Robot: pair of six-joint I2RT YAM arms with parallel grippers.
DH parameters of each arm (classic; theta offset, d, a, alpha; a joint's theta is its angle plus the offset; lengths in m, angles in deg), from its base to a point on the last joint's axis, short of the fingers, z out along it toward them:
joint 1: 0 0.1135 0.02 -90
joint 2: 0 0 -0.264 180
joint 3: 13.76 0 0.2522 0
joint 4: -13.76 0 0.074 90
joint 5: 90 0 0 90
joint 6: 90 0.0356 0 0
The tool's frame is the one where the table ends.
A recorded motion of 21 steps. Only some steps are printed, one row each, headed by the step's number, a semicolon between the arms.
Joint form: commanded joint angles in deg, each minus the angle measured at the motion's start. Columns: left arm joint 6, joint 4, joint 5, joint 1, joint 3, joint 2; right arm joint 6, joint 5, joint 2, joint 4, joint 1, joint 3.
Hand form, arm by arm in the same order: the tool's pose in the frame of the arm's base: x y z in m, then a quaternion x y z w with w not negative. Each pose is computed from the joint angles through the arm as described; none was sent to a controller.
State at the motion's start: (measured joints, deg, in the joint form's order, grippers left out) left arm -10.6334 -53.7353 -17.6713 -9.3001 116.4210 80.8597; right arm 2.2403 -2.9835 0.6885 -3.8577 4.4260 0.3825
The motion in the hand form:
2: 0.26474 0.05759 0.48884 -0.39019 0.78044 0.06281 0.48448; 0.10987 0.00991 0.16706 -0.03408 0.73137 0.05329 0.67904
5: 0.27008 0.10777 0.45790 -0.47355 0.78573 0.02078 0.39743; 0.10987 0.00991 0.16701 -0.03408 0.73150 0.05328 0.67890
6: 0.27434 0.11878 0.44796 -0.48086 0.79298 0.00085 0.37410; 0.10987 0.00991 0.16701 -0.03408 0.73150 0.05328 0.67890
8: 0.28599 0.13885 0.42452 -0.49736 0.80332 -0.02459 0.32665; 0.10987 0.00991 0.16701 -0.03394 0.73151 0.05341 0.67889
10: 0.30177 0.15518 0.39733 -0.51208 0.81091 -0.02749 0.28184; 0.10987 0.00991 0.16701 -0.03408 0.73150 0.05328 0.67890
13: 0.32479 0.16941 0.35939 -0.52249 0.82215 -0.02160 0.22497; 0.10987 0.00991 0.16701 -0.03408 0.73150 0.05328 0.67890
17: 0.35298 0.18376 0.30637 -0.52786 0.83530 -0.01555 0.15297; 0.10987 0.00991 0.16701 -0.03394 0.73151 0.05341 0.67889
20: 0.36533 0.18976 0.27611 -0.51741 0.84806 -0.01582 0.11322; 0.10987 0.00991 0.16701 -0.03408 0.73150 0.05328 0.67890
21: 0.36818 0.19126 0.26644 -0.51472 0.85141 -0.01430 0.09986; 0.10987 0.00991 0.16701 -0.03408 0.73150 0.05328 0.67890
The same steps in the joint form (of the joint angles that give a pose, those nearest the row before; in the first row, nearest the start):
2: -21.83 -9.51 -2.89 18.93 -2.03 4.22; -0.63 0.04 -0.31 -0.22 -0.22 -0.06
5: -26.78 -14.65 7.85 29.86 -3.23 7.85; -0.63 0.04 -0.31 -0.24 -0.22 -0.07
6: -26.73 -15.30 11.67 32.00 -3.67 9.25; -0.63 0.04 -0.31 -0.24 -0.22 -0.07
8: -26.75 -16.26 16.63 35.08 -4.68 12.66; -0.61 0.04 -0.31 -0.24 -0.22 -0.07
10: -26.75 -16.52 17.97 36.54 -5.66 16.74; -0.63 0.04 -0.31 -0.24 -0.22 -0.07
13: -26.73 -16.70 17.94 36.87 -6.38 22.62; -0.63 0.04 -0.31 -0.24 -0.22 -0.07
17: -26.47 -16.74 17.99 36.83 -6.49 30.91; -0.61 0.04 -0.31 -0.24 -0.22 -0.07
20: -24.72 -16.83 18.60 36.83 -6.51 35.39; -0.63 0.04 -0.31 -0.24 -0.22 -0.07
21: -24.24 -16.94 18.58 36.83 -6.65 36.70; -0.63 0.04 -0.31 -0.24 -0.22 -0.07

